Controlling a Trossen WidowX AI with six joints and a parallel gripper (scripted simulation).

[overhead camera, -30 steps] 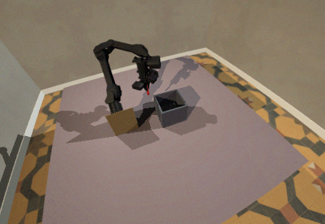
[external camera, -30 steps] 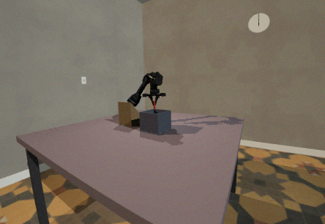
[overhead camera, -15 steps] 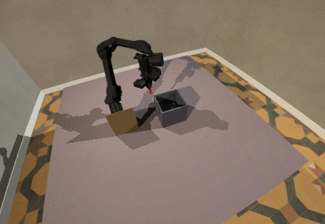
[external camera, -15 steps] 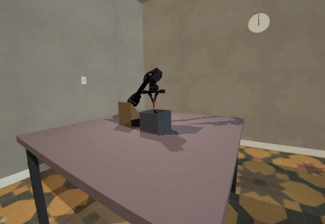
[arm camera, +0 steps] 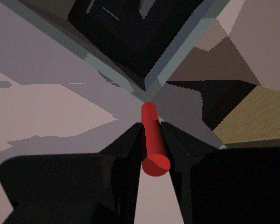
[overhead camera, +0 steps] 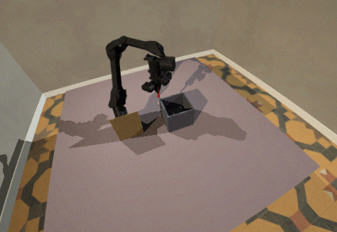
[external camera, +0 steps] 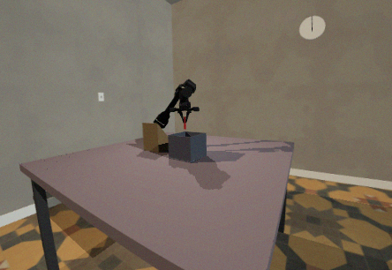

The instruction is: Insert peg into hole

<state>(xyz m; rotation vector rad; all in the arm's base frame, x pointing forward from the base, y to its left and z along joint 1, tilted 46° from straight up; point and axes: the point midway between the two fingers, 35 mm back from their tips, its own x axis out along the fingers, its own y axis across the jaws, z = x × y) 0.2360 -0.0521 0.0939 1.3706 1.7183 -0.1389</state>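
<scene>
The dark plate lies 70 mm ahead of my hand, 80 mm to the right of it and 180 mm below it. Also, from my hand: red peg 30 mm below.
</scene>
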